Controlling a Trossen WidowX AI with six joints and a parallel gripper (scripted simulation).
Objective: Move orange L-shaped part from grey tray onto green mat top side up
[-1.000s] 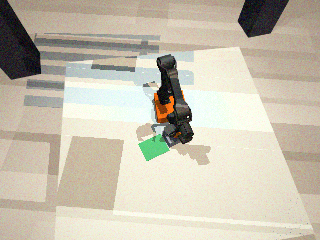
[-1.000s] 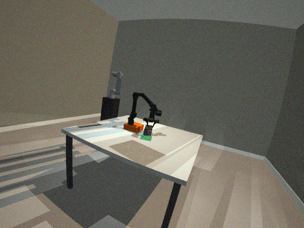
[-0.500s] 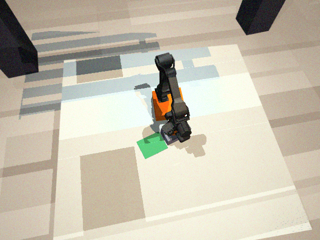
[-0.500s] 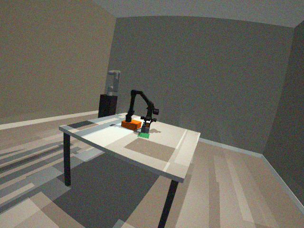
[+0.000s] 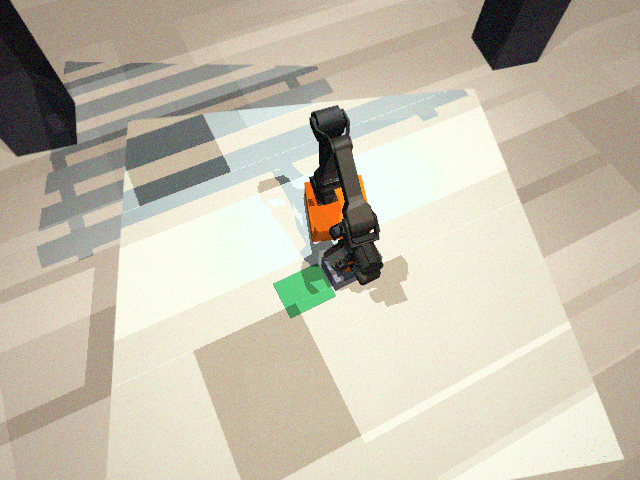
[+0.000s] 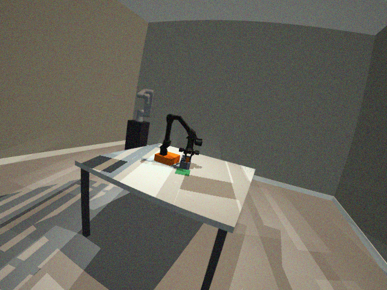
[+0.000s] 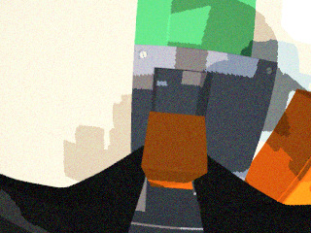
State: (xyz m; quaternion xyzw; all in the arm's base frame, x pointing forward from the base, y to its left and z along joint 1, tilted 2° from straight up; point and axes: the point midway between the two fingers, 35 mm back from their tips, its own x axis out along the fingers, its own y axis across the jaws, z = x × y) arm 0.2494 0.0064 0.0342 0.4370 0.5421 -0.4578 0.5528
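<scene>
Right now my gripper tip is 15 cm to the left of the green mat, 8 cm above it and 1 cm short of it. The rest, counted from my gripper tip: orange L-shaped part 3 cm to the left, 3 cm below, 2 cm behind.
</scene>
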